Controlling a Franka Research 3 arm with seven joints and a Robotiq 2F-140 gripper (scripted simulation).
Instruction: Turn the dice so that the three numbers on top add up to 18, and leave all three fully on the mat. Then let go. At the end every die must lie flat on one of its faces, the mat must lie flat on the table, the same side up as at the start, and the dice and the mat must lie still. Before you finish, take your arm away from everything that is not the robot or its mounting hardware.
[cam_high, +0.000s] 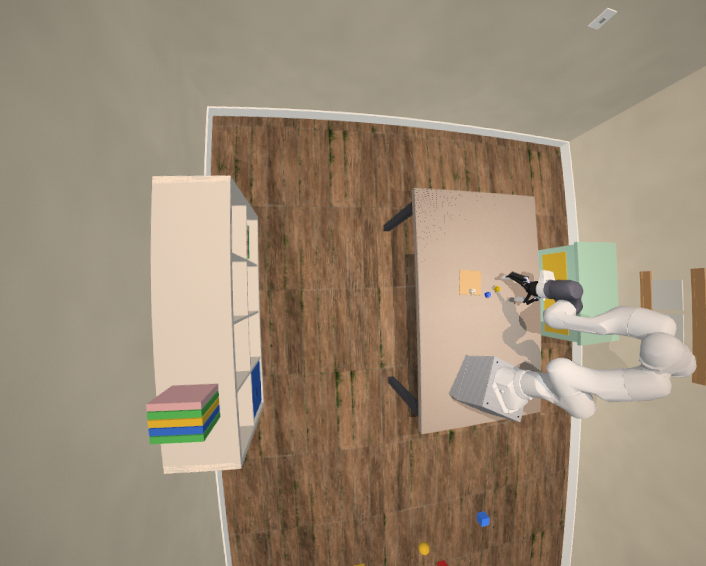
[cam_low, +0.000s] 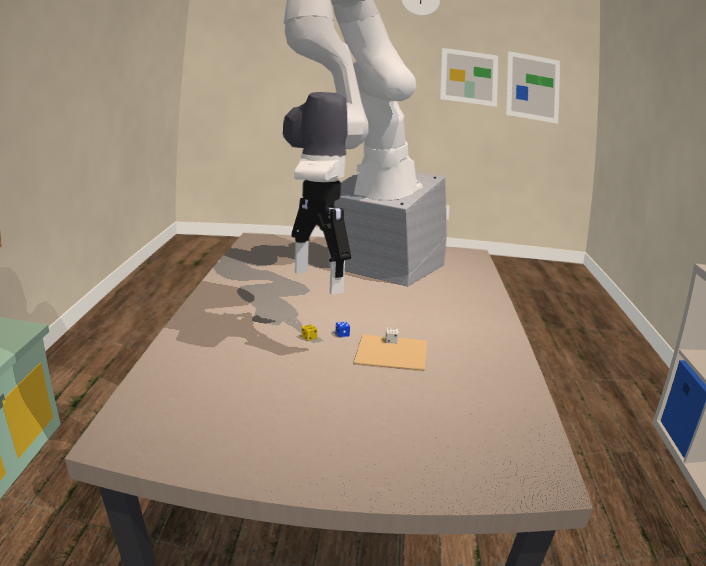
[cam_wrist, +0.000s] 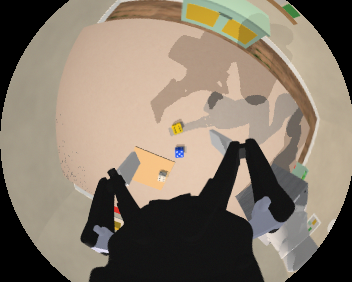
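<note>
Right now my hand is 10 mm past the yellow die, 10 mm to the left of it and 120 mm above it. Round my hand: blue die (20 mm behind, 60 mm to the left, 120 mm below); then white die (20 mm ahead, 160 mm to the left, 120 mm below); then mat (70 mm ahead, 150 mm to the left, 130 mm below).
</note>
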